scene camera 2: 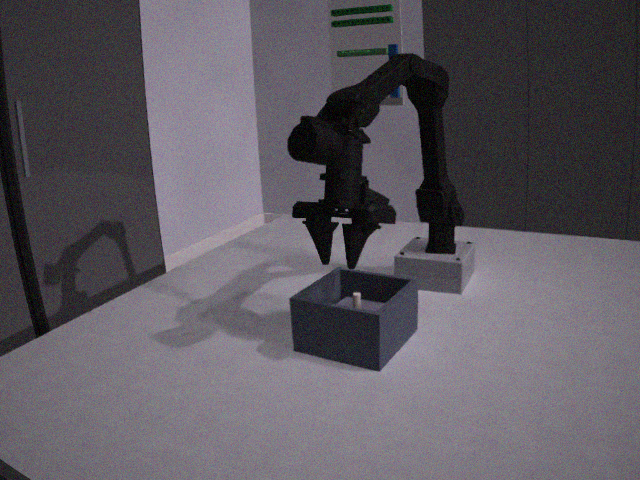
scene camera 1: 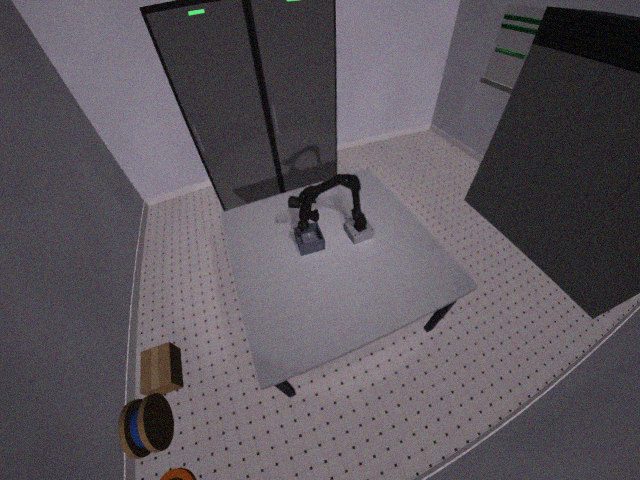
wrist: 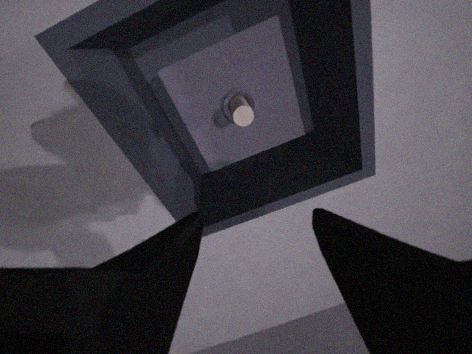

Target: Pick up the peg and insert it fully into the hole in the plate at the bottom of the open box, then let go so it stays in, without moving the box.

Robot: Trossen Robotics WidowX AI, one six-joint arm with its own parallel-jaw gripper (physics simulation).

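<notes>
The pale peg stands upright in the hole of the plate, inside the open box. In the wrist view its round top shows, with the hole's ring around its lower part. Its lower end is hidden in the hole. The blue-grey open box sits on the table. My gripper is open and empty. It hangs above the box's rear edge in scene camera 2, apart from the peg. In scene camera 1 the fingers are too small to tell.
The box and the arm's pale base block stand on the grey-white table, the base behind and to the right of the box in scene camera 2. A dark cabinet stands by the table's far edge. The arm's shadow falls left of the box.
</notes>
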